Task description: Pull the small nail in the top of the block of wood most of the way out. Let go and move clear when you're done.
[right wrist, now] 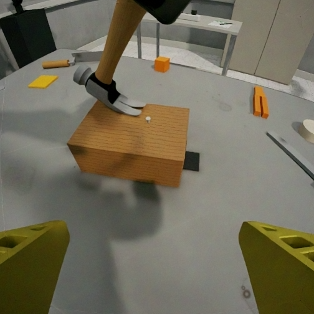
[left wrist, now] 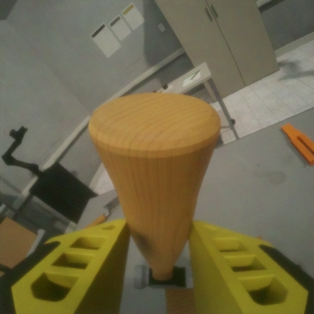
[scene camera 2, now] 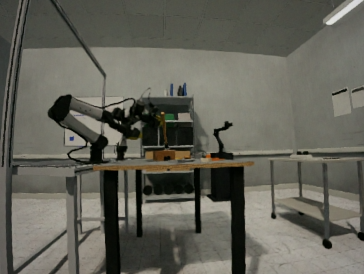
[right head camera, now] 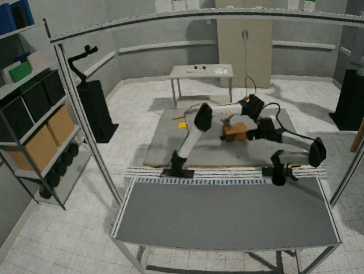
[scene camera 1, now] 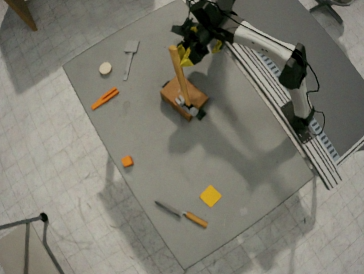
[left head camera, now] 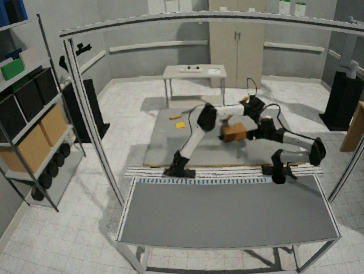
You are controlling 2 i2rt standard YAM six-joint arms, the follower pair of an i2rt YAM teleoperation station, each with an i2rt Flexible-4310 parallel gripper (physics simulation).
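Where they show: left gripper, between the fingertips: [scene camera 2: 163,122] [scene camera 1: 178,64]; right gripper, between the fingertips: [scene camera 2: 139,138] [right head camera: 253,131] [left head camera: 253,131]; left arm's base, origin of its link: [right head camera: 177,173] [scene camera 1: 296,123] [left head camera: 179,174]; right arm's base, origin of its link: [scene camera 2: 96,162] [right head camera: 277,172] [left head camera: 276,171].
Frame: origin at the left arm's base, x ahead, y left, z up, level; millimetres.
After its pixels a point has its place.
The small nail [right wrist: 148,119] stands upright in the top of the wooden block [right wrist: 135,142] [scene camera 1: 171,94] @[x 437, y -367, z 73 mm], its head a little above the wood. My left gripper [left wrist: 158,227] [scene camera 1: 184,56] is shut on the wooden handle of the claw hammer [right wrist: 117,45] [left wrist: 155,125] [scene camera 1: 178,70] @[x 403, y -361, z 267 mm], near its upper end. The hammer leans with its grey head low over the block's left part in the right wrist view. The two claw tips point toward the nail and end close beside it, with a small gap showing. My right gripper [right wrist: 153,231] is open and empty, in front of the block.
Black pieces [right wrist: 192,161] [scene camera 1: 201,115] @[x 364, y -244, z 7 mm] sit against the block. Around it on the grey table lie an orange cube [scene camera 1: 127,161] @[x 725, y -224, z 39 mm], a yellow square [scene camera 1: 210,196] @[x 506, y 66, z 11 mm], a wooden-handled blade [scene camera 1: 195,220] @[x 607, y 116, z 27 mm], an orange forked piece [scene camera 1: 105,98] @[x 689, y -524, z 18 mm], a grey scraper [scene camera 1: 131,47] @[x 474, y -692, z 18 mm] and a pale disc [scene camera 1: 105,68] @[x 627, y -654, z 26 mm].
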